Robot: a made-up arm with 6 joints.
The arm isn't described. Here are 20 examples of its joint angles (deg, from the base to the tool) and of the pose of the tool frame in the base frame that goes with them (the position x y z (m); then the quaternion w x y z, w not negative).
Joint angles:
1: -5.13 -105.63 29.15 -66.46 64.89 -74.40
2: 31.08 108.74 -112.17 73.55 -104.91 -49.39
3: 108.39 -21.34 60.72 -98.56 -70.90 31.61
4: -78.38 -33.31 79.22 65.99 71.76 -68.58
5: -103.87 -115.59 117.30 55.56 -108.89 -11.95
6: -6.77 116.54 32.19 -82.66 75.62 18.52
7: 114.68 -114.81 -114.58 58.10 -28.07 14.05
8: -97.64 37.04 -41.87 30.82 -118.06 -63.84
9: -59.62 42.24 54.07 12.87 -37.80 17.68
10: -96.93 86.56 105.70 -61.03 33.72 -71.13
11: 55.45 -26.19 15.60 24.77 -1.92 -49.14
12: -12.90 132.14 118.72 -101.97 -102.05 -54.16
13: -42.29 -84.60 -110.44 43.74 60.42 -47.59
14: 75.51 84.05 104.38 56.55 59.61 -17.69
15: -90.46 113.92 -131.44 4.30 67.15 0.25
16: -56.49 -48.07 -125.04 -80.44 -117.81 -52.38
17: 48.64 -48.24 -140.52 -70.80 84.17 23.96
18: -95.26 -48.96 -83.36 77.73 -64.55 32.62
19: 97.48 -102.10 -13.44 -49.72 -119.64 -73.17
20: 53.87 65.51 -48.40 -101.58 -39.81 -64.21
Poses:
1: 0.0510 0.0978 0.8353 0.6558 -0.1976 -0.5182 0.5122
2: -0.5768 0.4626 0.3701 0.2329 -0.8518 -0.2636 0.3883
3: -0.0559 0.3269 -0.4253 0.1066 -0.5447 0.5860 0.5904
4: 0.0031 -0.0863 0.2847 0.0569 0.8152 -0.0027 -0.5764
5: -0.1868 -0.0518 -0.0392 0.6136 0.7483 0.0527 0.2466
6: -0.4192 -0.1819 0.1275 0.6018 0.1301 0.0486 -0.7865
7: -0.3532 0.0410 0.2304 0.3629 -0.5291 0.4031 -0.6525
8: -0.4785 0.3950 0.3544 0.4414 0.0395 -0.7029 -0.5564
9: -0.1481 0.3554 0.3478 0.3708 0.4268 0.0083 -0.8248
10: -0.1943 0.6001 0.7015 0.2316 -0.4909 -0.1797 0.8204
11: -0.2208 0.2552 -0.0133 0.4791 0.0623 -0.5755 -0.6598
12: -0.4999 0.3219 -0.2696 0.2078 0.0394 0.9282 0.3062
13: -0.3202 0.2290 0.4229 0.3090 0.0397 0.9476 0.0713
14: -0.0435 0.1490 -0.1115 0.5643 -0.8197 0.0807 0.0569
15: -0.2373 0.1491 0.6674 0.4275 0.6311 -0.0812 0.6421
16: -0.4824 0.2008 0.9386 0.7206 -0.1536 -0.6655 0.1194
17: -0.3789 0.6618 0.4480 0.4780 0.1897 0.0358 0.8569
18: -0.2475 0.2073 0.4514 0.2566 0.5222 0.8133 -0.0062
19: -0.1781 0.3784 -0.2415 0.2404 0.5617 0.7844 -0.1067
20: -0.4638 -0.3853 0.3470 0.5610 0.0472 0.5134 -0.6477
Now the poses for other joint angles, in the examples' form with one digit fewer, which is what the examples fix.
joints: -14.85 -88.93 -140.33 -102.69 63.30 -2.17
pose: -0.298 0.279 0.918 0.067 0.471 -0.371 0.798
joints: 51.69 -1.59 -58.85 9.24 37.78 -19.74
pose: -0.342 0.248 0.204 0.018 -0.434 -0.100 -0.895
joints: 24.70 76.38 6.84 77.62 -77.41 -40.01
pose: -0.212 -0.130 0.300 0.832 -0.146 -0.518 0.133
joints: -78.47 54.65 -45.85 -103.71 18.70 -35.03
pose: -0.275 0.694 0.246 0.178 0.472 0.440 0.743
